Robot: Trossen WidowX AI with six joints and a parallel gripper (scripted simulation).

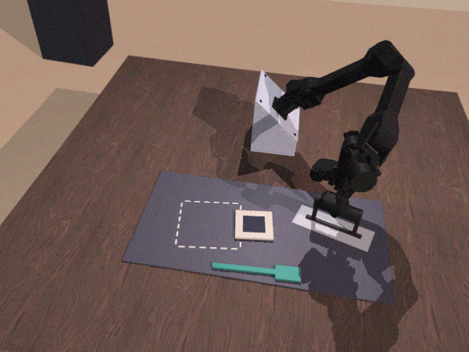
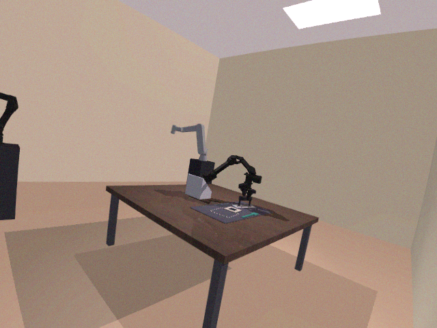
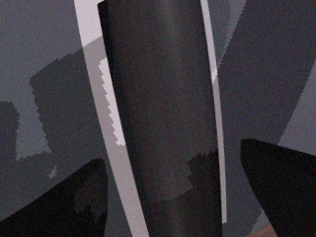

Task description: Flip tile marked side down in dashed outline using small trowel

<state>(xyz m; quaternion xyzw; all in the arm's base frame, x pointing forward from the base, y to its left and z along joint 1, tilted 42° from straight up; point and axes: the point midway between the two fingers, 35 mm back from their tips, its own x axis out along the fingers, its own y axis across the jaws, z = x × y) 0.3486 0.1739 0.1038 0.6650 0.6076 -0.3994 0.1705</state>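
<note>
Right now my gripper tip is 5 cm short of the grey mat, 18 cm to the left of it and 8 cm above it. Round my gripper tip: green trowel (19 cm ahead, 15 cm to the right, 6 cm below); cream tile (5 cm ahead, 20 cm to the right, 6 cm below).
</note>
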